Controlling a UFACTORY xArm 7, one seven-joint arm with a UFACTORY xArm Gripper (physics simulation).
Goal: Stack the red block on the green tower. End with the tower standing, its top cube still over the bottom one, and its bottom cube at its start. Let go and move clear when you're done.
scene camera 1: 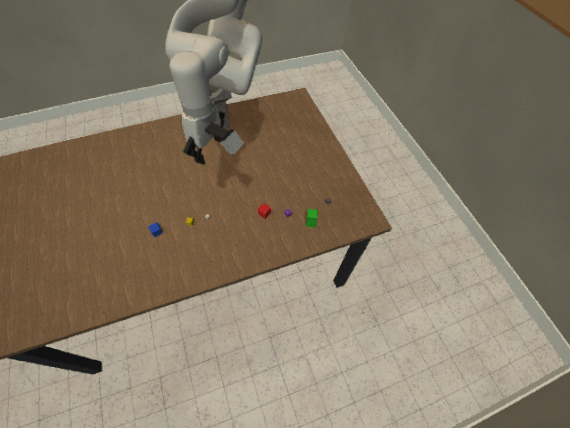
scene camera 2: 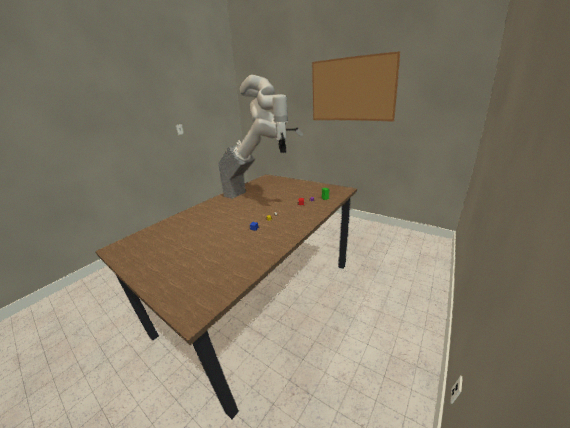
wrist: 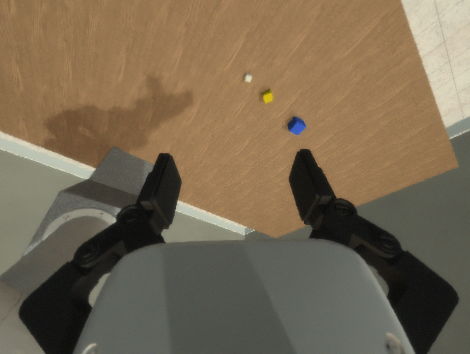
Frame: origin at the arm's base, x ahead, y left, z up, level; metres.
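Seen in the pictures: gripper, fingertip midpoint: point(scene camera 1: 210, 151) point(scene camera 2: 282, 150) point(wrist: 234, 165); arm's base at its link origin: point(scene camera 2: 242, 153) point(wrist: 86, 236).
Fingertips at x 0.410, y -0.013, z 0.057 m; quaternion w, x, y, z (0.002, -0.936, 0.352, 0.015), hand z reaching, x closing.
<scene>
Offsets run from my fingertips to a thing's top centre.
The red block @(dx +0.000, dy +0.151, dz -0.350 m) point(scene camera 1: 264, 211) point(scene camera 2: 301, 202) lies on the table between the middle and the right end in scene camera 1. The green tower @(dx +0.078, dy +0.322, dz -0.312 m) point(scene camera 1: 311, 220) point(scene camera 2: 325, 194) stands upright near the table's right end, with the red block apart from it. Neither shows in the wrist view. My gripper point(scene camera 1: 210, 140) point(scene camera 2: 282, 149) point(wrist: 234, 165) is open and empty, high above the table on the robot base's side, well away from both. In the wrist view its two black fingers stand wide apart.
A small purple block @(dx +0.022, dy +0.243, dz -0.365 m) point(scene camera 1: 288, 212) point(scene camera 2: 312, 199) lies between the red block and tower. A small dark block @(dx -0.004, dy +0.416, dz -0.370 m) point(scene camera 1: 328, 201) lies beyond the tower. White @(dx -0.022, dy -0.071, dz -0.372 m) point(scene camera 1: 207, 216) point(wrist: 248, 78), yellow @(dx -0.011, dy -0.139, dz -0.364 m) point(scene camera 1: 189, 221) point(wrist: 268, 96) and blue @(dx +0.005, dy -0.268, dz -0.352 m) point(scene camera 1: 155, 229) point(wrist: 296, 126) blocks lie farther left in scene camera 1.
</scene>
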